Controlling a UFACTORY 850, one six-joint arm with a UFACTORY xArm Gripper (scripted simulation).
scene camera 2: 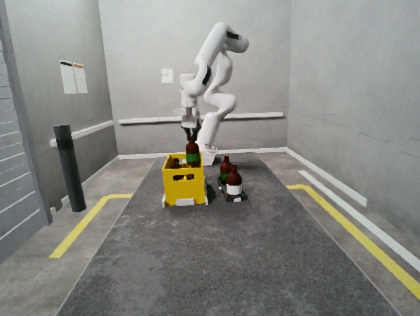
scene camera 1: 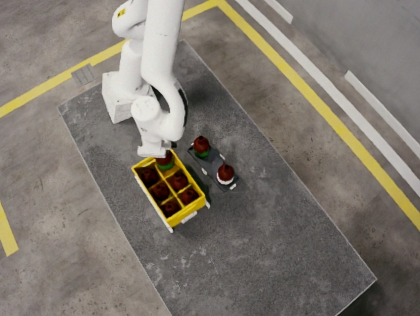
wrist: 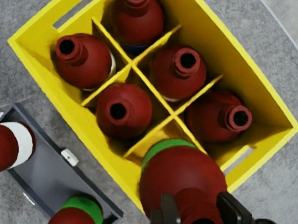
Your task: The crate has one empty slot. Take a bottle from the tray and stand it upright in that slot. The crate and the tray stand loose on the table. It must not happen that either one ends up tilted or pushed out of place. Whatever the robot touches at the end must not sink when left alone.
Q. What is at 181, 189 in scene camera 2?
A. A yellow crate.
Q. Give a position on a yellow crate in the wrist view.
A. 35, 42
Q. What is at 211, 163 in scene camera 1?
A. A dark tray.
